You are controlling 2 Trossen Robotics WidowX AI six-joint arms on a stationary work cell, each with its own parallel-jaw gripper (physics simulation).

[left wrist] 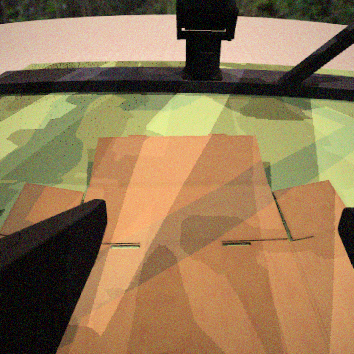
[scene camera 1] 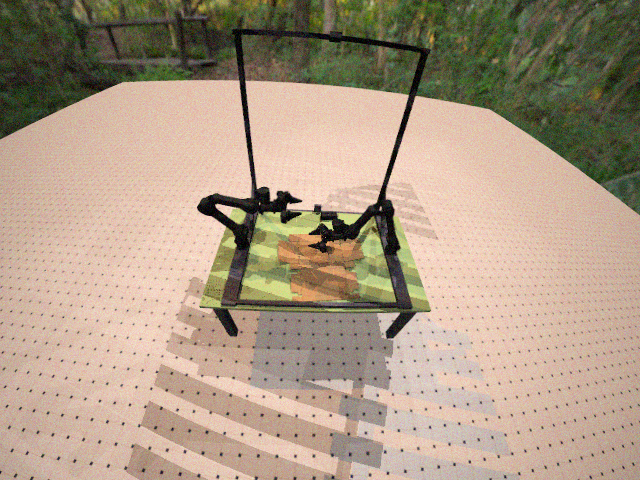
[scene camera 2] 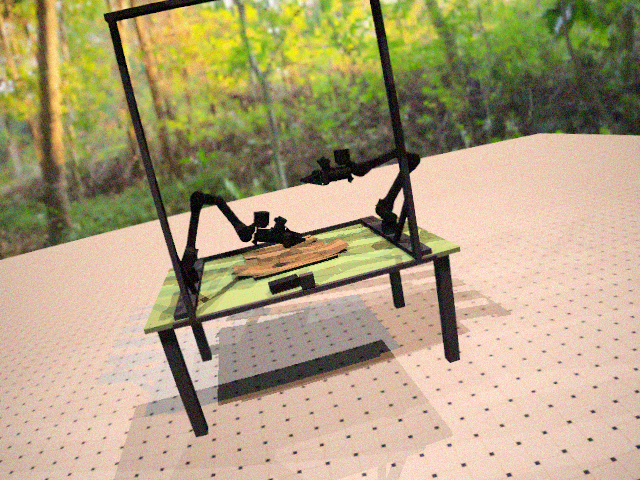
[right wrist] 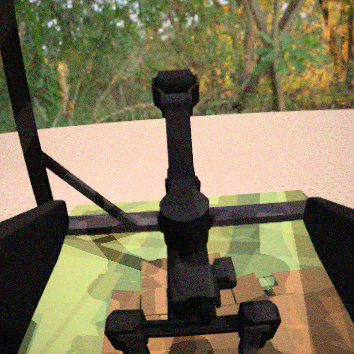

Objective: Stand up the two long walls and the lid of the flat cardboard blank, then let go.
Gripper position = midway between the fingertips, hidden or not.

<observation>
My left gripper [left wrist: 224, 215] is open, holding nothing. My right gripper [right wrist: 187, 210] is open, holding nothing. Further things: a black rail [scene camera 2: 373, 223] and a black frame [scene camera 2: 183, 278].
The black rail also shows in the left wrist view [left wrist: 116, 78] and in the right wrist view [right wrist: 285, 210]. The black frame also shows in scene camera 1 [scene camera 1: 237, 33] and in the right wrist view [right wrist: 36, 160].
</observation>
